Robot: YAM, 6 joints.
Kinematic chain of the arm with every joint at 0, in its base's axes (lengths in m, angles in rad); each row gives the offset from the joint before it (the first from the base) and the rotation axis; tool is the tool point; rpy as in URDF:
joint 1: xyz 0 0 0.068 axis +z
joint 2: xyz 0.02 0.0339 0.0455 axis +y
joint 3: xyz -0.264 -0.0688 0 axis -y
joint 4: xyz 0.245 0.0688 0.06 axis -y
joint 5: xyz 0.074 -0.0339 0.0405 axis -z
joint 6: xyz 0.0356 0 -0.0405 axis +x
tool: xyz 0 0 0 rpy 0 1.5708 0
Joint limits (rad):
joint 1: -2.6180..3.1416
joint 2: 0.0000..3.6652
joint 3: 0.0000..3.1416
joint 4: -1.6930..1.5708
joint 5: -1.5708..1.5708
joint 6: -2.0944..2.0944
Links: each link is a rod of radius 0.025 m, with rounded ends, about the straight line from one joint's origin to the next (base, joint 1, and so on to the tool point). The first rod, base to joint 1, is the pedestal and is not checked.
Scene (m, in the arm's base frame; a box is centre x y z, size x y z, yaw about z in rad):
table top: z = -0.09
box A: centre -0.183 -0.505 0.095 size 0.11 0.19 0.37 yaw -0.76
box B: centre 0.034 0.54 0 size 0.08 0.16 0.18 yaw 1.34
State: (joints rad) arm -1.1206 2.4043 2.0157 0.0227 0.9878 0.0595
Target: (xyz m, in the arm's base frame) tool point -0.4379 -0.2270 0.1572
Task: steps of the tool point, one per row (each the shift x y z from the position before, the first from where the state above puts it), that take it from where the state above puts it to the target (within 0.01 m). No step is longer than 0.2 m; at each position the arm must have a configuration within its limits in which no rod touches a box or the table.
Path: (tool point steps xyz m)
1: -0.1434 -0.0338 0.0661
2: -0.1452 0.0147 0.0662
3: -0.1289 0.0608 0.0648
4: -0.0973 0.0972 0.0618
5: -0.0548 0.1189 0.0574
6: -0.0630 -0.0193 -0.1236
7: -0.0280 0.0103 -0.1321
8: 0.0091 0.0344 -0.1236

